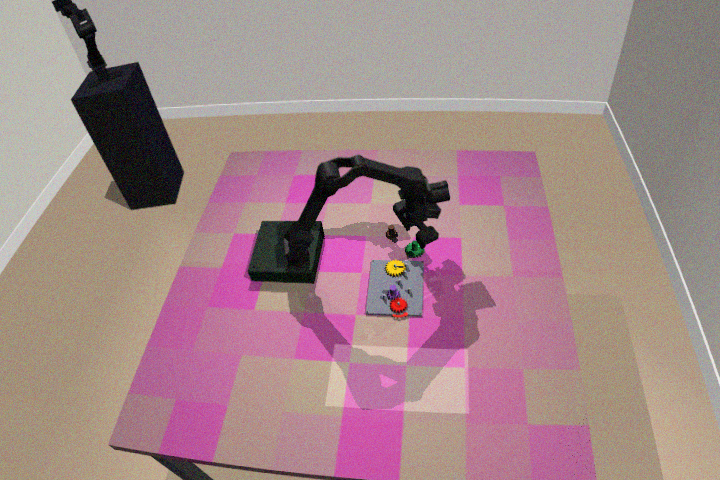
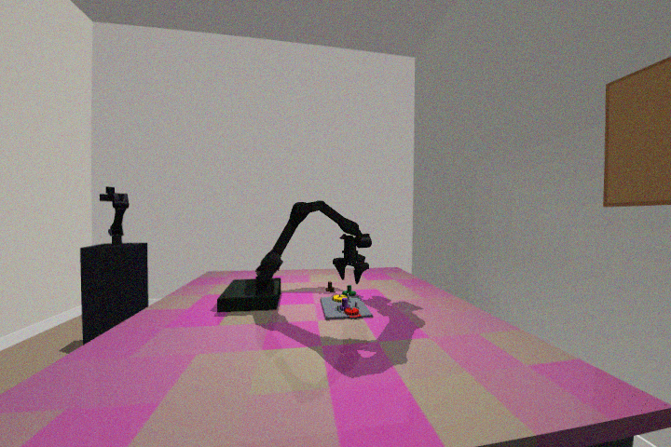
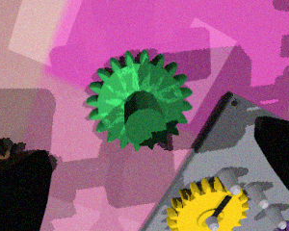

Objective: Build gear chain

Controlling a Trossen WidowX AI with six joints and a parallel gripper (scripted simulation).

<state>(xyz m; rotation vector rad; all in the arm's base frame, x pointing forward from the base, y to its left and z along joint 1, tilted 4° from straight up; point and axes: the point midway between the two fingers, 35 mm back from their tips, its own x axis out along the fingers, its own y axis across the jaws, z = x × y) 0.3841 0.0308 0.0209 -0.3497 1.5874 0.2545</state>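
The green gear lies 40 mm below my gripper tip. The rest, counted from my gripper tip: yellow gear (80 mm behind, 70 mm to the right, 40 mm below); then purple gear (180 mm to the right, 100 mm behind, 30 mm below); then brown gear (80 mm to the left, 70 mm behind, 40 mm below).
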